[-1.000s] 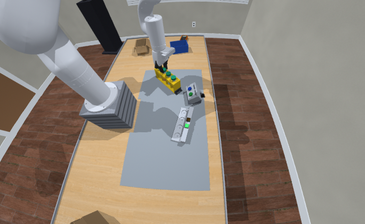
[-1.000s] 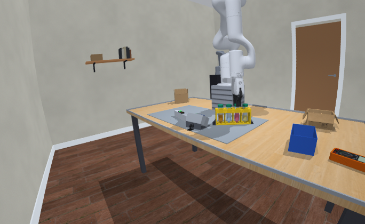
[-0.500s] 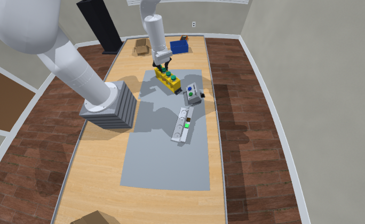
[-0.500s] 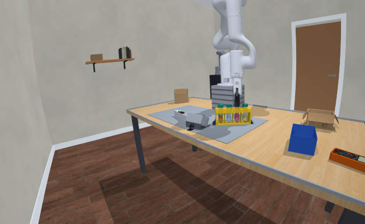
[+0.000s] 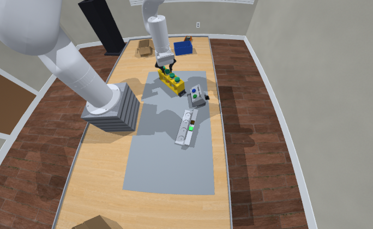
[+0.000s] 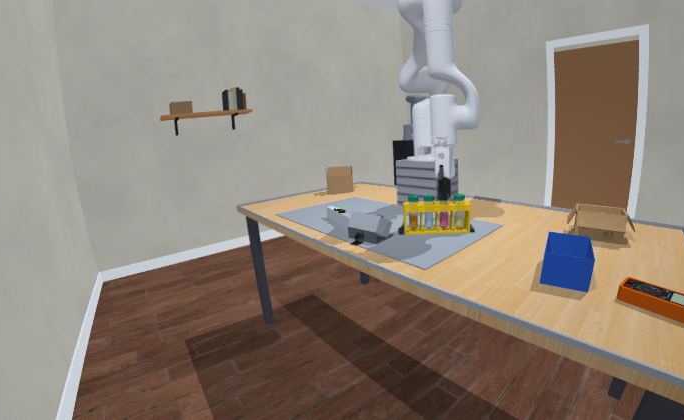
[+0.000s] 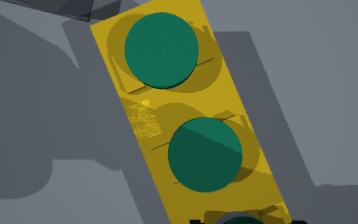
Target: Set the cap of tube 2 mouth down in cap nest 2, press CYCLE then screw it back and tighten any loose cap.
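Right now the green cap is 1 cm below my hand. From my hand the other things lie so: green key: 21 cm ahead, 14 cm to the right, 6 cm below; key housing: 22 cm ahead, 11 cm to the right, 8 cm below; blue key: 20 cm ahead, 9 cm to the right, 6 cm below.
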